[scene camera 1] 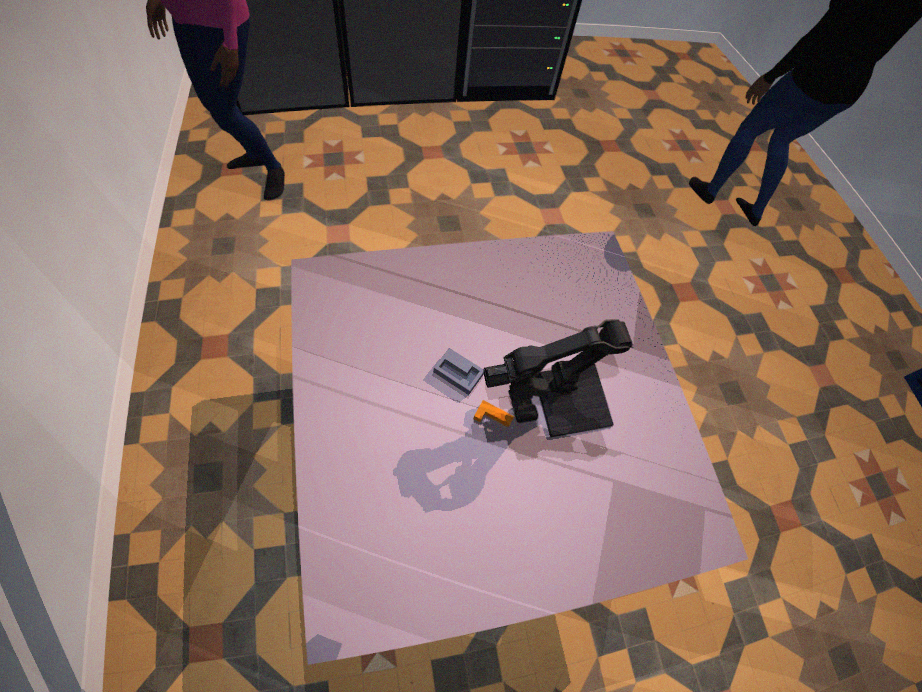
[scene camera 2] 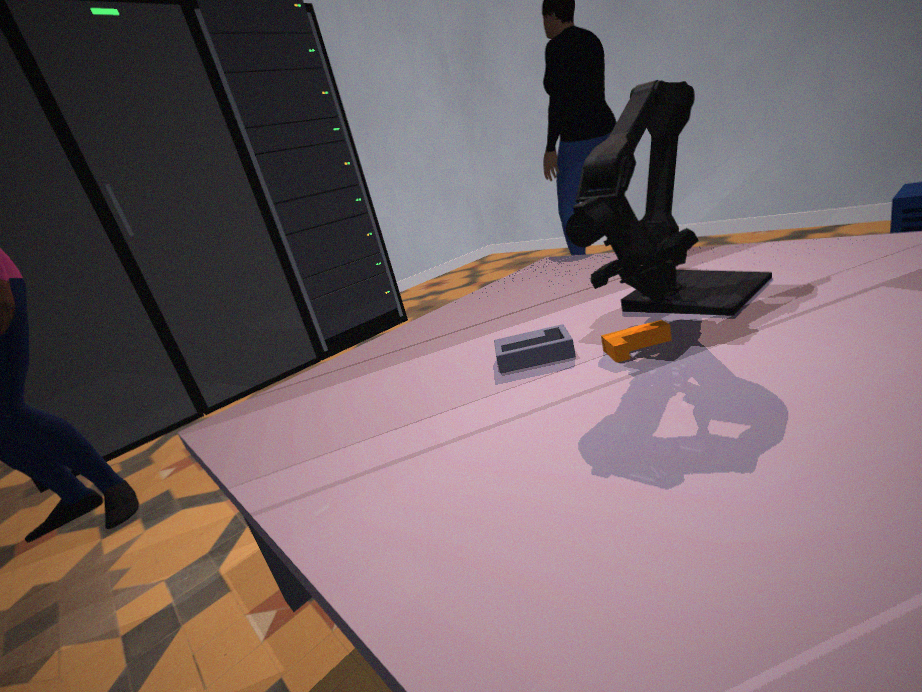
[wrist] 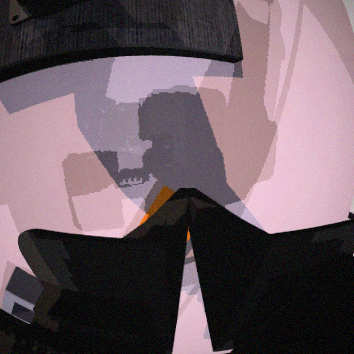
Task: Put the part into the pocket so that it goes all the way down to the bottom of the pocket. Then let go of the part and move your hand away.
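Places are measured from the arm's base along level axes (x ahead, y left, z up), in millimetres.
Where they show: gripper, between the fingertips: (scene camera 2: 661,302) (wrist: 186,195); arm's base, origin of its link: (scene camera 1: 559,385).
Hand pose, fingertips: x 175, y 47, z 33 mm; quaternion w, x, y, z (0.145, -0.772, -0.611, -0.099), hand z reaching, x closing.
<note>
Each offset is from my fingertips to the centre of the thing. Level surfaces: height alone.
The orange part @[71 mm ahead, 22 mm right, 42 mm down] (scene camera 1: 495,414) (scene camera 2: 638,338) (wrist: 162,199), a bar with a bend at one end, lies on the table beside the arm, outside the pocket. The grey block with the pocket @[117 mm ahead, 206 mm right, 39 mm down] (scene camera 1: 452,381) (scene camera 2: 536,359) (wrist: 21,281) stands apart from it, and its pocket looks empty. My gripper (wrist: 186,195) is shut with nothing between the fingers. In the wrist view the fingers hide most of the part; a piece of it shows left of the fingertips and a sliver through the gap. Whether they touch it I cannot tell.
The arm's black base plate (scene camera 1: 577,420) (scene camera 2: 714,286) (wrist: 125,37) stands right behind the gripper on the pink table top @[57 mm down] (scene camera 1: 417,581) (scene camera 2: 521,536). Dark server cabinets (scene camera 1: 402,52) (scene camera 2: 148,223) and two people stand beyond the table.
</note>
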